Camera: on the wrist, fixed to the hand. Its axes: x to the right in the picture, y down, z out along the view.
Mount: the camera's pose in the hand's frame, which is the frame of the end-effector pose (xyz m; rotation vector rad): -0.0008 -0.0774 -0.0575 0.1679 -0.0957 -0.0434
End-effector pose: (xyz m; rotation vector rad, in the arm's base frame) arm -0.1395 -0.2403 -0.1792 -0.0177 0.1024 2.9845
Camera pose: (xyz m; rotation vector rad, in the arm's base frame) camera -0.1263 -0.1681 -0.2417 0.1403 0.3359 2.9168
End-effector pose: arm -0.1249 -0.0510 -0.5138 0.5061 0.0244 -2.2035
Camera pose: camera -0.1629 0.0098 -0.5783 0.4957 -0.2039 -2.2815
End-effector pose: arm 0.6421 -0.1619 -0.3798 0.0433 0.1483 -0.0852
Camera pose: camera 0.6261 -0.2360 -0.4393 0.2033 0.0461 -0.1427
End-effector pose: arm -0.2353 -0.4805 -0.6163 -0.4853 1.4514 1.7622
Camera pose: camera -0.1862 -0.5322 -0.6812 -0.3377 1.4946 1.5917
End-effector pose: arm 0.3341 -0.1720 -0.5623 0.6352 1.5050 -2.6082
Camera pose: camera 0.3333 -0.0835 -0.5241 0.4869 1.2981 -2.7754
